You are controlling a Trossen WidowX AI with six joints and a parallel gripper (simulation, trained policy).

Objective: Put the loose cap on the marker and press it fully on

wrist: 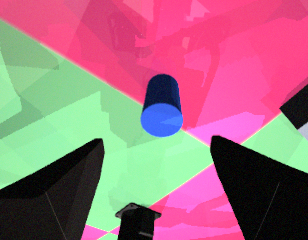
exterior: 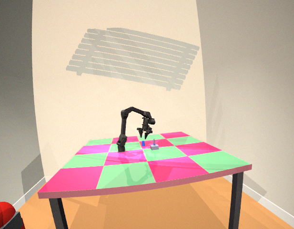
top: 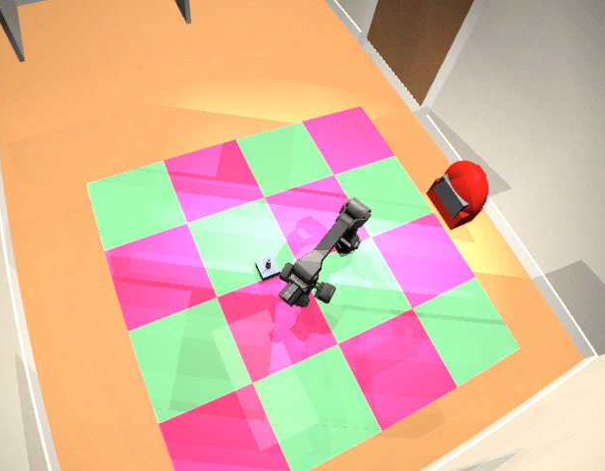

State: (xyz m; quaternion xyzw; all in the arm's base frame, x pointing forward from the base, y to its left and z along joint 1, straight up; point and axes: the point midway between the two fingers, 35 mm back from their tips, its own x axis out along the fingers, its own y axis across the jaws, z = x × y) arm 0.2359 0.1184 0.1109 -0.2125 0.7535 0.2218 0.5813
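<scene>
The blue cap lies 50 mm below my gripper tip. The rest, counted from my gripper tip: grey holder block 140 mm to the right, 90 mm ahead, 60 mm below.
</scene>
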